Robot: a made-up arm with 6 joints. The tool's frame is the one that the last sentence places. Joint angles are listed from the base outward.
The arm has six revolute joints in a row. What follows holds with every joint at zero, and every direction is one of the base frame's. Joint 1 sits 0.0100 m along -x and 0.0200 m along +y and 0.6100 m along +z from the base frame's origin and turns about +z. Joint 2 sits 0.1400 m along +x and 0.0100 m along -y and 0.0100 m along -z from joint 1 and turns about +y. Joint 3 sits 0.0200 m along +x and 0.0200 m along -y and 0.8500 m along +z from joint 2 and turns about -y. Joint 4 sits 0.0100 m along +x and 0.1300 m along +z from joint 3 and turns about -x. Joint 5 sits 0.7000 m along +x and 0.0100 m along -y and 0.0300 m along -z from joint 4 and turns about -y. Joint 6 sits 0.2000 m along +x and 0.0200 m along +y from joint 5 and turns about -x. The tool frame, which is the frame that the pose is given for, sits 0.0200 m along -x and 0.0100 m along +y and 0.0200 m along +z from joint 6; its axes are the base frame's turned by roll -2.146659, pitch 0.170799 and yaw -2.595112 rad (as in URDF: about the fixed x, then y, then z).
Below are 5 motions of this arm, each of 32 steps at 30 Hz.
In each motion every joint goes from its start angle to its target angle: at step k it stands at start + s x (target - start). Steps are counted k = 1, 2, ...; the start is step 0. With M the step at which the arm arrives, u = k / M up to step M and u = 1 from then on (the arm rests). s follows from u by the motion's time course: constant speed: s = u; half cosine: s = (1 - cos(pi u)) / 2; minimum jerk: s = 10 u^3 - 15 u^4 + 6 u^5.
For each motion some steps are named. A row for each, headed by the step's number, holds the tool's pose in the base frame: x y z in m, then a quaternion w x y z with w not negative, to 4 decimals.
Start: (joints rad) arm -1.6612 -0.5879 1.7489 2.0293 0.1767 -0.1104
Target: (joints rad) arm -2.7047 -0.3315 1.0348 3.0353 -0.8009 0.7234
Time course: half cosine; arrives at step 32
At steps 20, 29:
20: 0.2689 0.4194 2.2375 0.7558 -0.2460 0.5392 -0.2783
29: 0.1687 0.1971 2.2890 0.6099 -0.0509 0.5174 -0.5982

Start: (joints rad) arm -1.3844 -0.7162 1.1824 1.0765 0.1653 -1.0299
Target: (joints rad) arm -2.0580 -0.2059 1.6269 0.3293 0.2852 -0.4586
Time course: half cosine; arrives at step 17
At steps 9, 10, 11, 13, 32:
9: 0.0921 0.6128 2.1776 0.2204 0.3185 -0.0025 -0.9219
10: 0.1193 0.5676 2.1935 0.2018 0.3156 -0.0133 -0.9271
11: 0.1399 0.5234 2.2069 0.1843 0.3131 -0.0236 -0.9314
13: 0.1635 0.4467 2.2262 0.1550 0.3093 -0.0415 -0.9373
32: 0.1722 0.3785 2.2395 0.1293 0.3066 -0.0575 -0.9413

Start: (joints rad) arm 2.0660 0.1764 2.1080 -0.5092 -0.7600 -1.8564
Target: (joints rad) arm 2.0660 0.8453 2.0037 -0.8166 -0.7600 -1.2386
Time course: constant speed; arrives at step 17
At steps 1, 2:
1: -0.0819 0.0784 2.2300 0.1168 0.6672 0.0451 -0.7343
2: -0.1159 0.1365 2.2323 0.1191 0.6778 0.0312 -0.7249

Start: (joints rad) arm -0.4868 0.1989 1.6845 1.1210 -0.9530 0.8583
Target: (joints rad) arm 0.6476 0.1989 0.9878 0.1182 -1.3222 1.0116
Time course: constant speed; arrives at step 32
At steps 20, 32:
20: 0.7577 0.0966 2.0784 0.0601 0.2522 -0.4954 0.8291
32: 0.7328 0.5542 1.9122 0.1210 -0.5885 0.3584 -0.7145

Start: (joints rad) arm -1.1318 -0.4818 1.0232 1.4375 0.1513 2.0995
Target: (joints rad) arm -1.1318 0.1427 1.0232 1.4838 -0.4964 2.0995
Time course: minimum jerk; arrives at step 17
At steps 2, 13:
2: -0.1691 0.2416 2.2618 0.8024 -0.2036 0.5053 0.2437
13: 0.1379 -0.6500 2.1987 0.8926 0.1506 0.3042 0.2966

